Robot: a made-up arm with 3 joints.
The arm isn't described. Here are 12 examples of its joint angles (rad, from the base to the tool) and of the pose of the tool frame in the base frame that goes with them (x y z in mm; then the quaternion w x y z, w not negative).
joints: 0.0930 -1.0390 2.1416
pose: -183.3 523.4 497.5 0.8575 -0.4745 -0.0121 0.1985
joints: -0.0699 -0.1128 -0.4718
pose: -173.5 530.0 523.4 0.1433 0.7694 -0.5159 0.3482
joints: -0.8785 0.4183 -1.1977
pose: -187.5 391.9 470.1 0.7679 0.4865 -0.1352 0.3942
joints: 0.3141 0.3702 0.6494
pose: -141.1 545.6 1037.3 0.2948 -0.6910 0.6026 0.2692
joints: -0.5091 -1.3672 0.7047
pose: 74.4 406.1 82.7 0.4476 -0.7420 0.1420 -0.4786
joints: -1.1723 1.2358 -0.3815
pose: 3.2 623.6 375.1 0.7752 0.4474 -0.4460 -0.0018
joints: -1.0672 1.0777 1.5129
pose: 180.5 746.9 434.6 0.0300 -0.4042 0.9114 0.0708
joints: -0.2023 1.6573 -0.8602
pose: 148.1 556.6 1006.1 0.6123 0.7284 -0.1190 -0.2835
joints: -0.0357 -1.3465 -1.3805
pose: 197.1 382.0 271.6 0.1642 0.2004 -0.5517 0.7928
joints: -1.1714 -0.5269 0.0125
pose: -109.8 102.4 100.3 0.2434 0.7214 -0.2540 0.5965
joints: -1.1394 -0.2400 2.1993
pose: -228.3 406.4 347.6 0.4521 -0.7367 0.4739 0.1682
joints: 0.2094 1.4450 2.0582
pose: 382.4 415.7 1189.8 0.2492 0.0143 0.7294 0.6369
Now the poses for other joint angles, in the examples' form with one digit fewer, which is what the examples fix.
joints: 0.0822 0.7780 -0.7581
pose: -141 471 929 0.383 0.857 -0.343 0.027
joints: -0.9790 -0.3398 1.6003
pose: -226 433 284 0.335 -0.827 0.452 -0.005
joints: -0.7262 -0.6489 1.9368
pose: -235 404 328 0.559 -0.769 0.279 0.140
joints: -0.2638 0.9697 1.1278
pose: 91 726 931 0.081 -0.514 0.774 0.361
